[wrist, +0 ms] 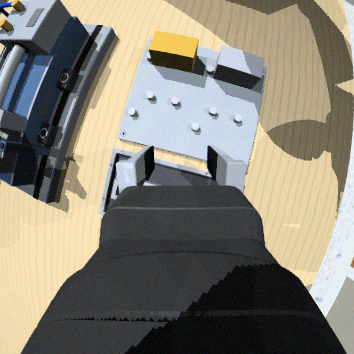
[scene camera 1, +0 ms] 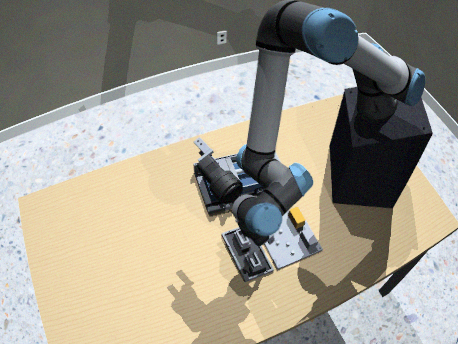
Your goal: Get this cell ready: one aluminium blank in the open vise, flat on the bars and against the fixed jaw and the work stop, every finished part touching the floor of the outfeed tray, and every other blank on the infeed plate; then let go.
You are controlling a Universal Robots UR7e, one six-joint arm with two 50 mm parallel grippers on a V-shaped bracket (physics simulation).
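Seen in the pictures: hand at its tool point: (wrist: 180, 160); arm's base at its link origin: (scene camera 1: 377, 103).
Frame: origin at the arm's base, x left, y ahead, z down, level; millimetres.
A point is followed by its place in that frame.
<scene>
My gripper (wrist: 181, 162) {x 130, y 499, z 256 mm} is open and empty; its fingers show above the dark outfeed tray (wrist: 107, 186) {x 35, y 550, z 341 mm} (scene camera 1: 234, 257) {x 126, y 597, z 341 mm}. In the scene view the wrist hides these fingers. Two grey finished parts, one (scene camera 1: 243, 240) {x 89, y 547, z 326 mm} at the back and one (scene camera 1: 255, 261) {x 175, y 549, z 326 mm} at the front, are in the tray; their undersides are hidden. A grey aluminium blank (wrist: 239, 66) {x 182, y 362, z 309 mm} (scene camera 1: 311, 240) {x 201, y 356, z 309 mm} and a yellow block (wrist: 174, 50) {x 97, y 358, z 309 mm} (scene camera 1: 297, 218) {x 105, y 354, z 309 mm} stand apart along the far edge of the pinned infeed plate (wrist: 167, 125) {x 104, y 450, z 344 mm} (scene camera 1: 286, 256) {x 199, y 445, z 345 mm}. The blue vise (wrist: 35, 95) {x -75, y 444, z 293 mm} is cut off in the wrist view; no blank shows in its visible part.
The bracket's second gripper, a dark cylinder with a grey end, hangs over the vise in the scene view and hides part of it. The vise stands left of the plate in the wrist view. The tray lies close beside the plate. The robot's dark pedestal (scene camera 1: 375, 160) {x 142, y 103, z 95 mm} stands at the right.
</scene>
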